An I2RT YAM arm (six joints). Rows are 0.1 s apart.
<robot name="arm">
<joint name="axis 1" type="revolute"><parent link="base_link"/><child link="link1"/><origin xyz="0 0 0.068"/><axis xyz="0 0 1"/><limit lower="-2.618" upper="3.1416"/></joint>
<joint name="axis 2" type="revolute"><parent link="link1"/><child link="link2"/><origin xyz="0.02 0.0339 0.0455" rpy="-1.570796 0 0"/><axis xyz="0 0 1"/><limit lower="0" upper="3.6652"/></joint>
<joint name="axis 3" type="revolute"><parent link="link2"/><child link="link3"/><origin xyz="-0.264 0 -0.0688" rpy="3.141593 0 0"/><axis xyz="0 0 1"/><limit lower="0" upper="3.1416"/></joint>
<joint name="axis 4" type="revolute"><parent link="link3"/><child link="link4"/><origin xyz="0.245 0.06 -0.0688"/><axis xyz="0 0 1"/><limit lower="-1.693" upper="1.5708"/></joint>
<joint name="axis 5" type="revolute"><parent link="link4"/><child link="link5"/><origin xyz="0.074 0.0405 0.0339" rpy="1.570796 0 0"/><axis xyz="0 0 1"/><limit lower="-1.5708" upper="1.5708"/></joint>
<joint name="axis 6" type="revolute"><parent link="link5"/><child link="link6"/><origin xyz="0.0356 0 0.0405" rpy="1.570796 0 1.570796"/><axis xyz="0 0 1"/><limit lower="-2.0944" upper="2.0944"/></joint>
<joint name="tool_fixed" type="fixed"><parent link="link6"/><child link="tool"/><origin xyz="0 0 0" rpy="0 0 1.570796"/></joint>
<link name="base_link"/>
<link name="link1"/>
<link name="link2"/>
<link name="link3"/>
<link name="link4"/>
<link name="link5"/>
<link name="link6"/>
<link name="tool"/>
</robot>
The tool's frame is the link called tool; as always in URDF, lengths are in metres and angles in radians.
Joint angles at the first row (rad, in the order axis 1, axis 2, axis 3, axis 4, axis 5, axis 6):
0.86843 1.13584 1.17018 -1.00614 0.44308 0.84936
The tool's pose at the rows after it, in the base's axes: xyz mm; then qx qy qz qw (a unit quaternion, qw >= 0):
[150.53 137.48 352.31 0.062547 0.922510 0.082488 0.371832]
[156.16 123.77 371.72 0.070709 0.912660 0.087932 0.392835]
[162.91 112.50 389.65 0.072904 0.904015 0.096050 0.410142]
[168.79 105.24 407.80 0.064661 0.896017 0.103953 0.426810]
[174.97 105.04 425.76 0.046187 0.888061 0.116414 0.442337]
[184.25 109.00 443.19 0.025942 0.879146 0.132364 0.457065]
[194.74 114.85 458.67 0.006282 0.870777 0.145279 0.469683]
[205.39 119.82 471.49 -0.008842 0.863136 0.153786 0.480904]
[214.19 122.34 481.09 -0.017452 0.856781 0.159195 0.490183]
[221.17 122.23 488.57 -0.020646 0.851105 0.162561 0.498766]
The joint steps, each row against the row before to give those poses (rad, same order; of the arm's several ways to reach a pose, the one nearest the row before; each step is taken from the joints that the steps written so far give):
-0.05229 -0.03204 0.04427 -0.01260 0.00685 -0.05496
-0.07131 -0.01528 0.05641 -0.00228 -0.01943 -0.06216
-0.07172 -0.00039 0.05912 0.00649 -0.03854 -0.06523
-0.05380 0.01338 0.06872 0.00417 -0.03968 -0.06601
-0.02478 0.03129 0.07818 0.00842 -0.03852 -0.05759
-0.01566 0.04845 0.08624 0.01601 -0.04197 -0.04884
-0.00914 0.05645 0.08810 0.01222 -0.03547 -0.04157
-0.01069 0.05455 0.08127 0.00875 -0.02823 -0.03472
-0.01334 0.04233 0.06405 0.00575 -0.02174 -0.02441
-0.01715 0.03016 0.04849 0.00531 -0.01753 -0.01716

